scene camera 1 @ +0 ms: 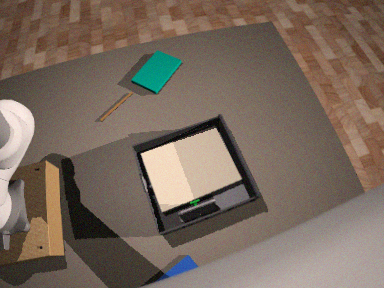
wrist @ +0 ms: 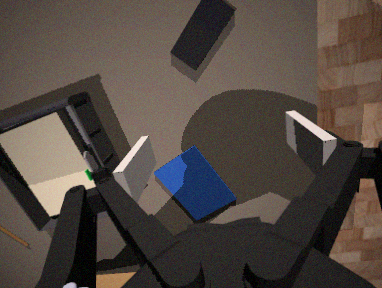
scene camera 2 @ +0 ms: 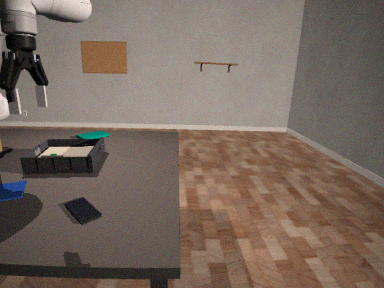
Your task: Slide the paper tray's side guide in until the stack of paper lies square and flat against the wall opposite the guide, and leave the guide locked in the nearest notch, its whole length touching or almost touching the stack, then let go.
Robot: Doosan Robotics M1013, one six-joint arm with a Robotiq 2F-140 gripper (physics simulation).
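Pixels of known places: gripper, fingertip midpoint: [wrist: 216, 139] [scene camera 2: 30, 110]; arm's base, link origin: [scene camera 1: 4, 212].
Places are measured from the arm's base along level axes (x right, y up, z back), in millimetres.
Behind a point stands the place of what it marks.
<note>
The dark paper tray [scene camera 1: 238, 156] {x 104, y 8, z -795 mm} [scene camera 2: 61, 164] {x 239, y -38, z -664 mm} [wrist: 31, 210] {x -61, y -16, z -552 mm} stands on the table. The cream paper stack [scene camera 1: 200, 162] {x 60, y -41, z -682 mm} [scene camera 2: 70, 151] {x 43, y -41, z -647 mm} [wrist: 40, 150] {x 61, y -41, z -708 mm} lies in it, half in shadow. The side guide [scene camera 1: 199, 207] {x 203, y -13, z -619 mm} [wrist: 89, 161] {x 202, y -11, z -646 mm}, with a grey handle and a green mark, is at the stack's near side in scene camera 1. A dark line runs along that edge; contact and notch cannot be made out. A dark strip shows at the opposite wall, so whether the stack touches it is unclear. My gripper [scene camera 2: 31, 100] [wrist: 216, 139] {x 552, y 272, z -714 mm} is open and empty, high above the table, away from the guide.
A blue block [scene camera 1: 182, 267] {x 350, y -77, z -503 mm} [scene camera 2: 12, 191] {x 420, y -76, z -525 mm} [wrist: 195, 182] {x 427, y -76, z -470 mm} and a dark block [scene camera 2: 82, 210] {x 578, y -77, z -840 mm} [wrist: 202, 32] {x 569, y -76, z -835 mm} lie near the tray. A teal book [scene camera 1: 157, 71] {x -396, y -66, z -673 mm} [scene camera 2: 93, 135] {x -378, y -67, z -681 mm} and a thin stick [scene camera 1: 116, 107] {x -297, y -81, z -462 mm} [wrist: 15, 236] {x -283, y -81, z -436 mm} lie beyond it. A wooden base [scene camera 1: 55, 210] {x 40, y -47, z -161 mm} is at the left.
</note>
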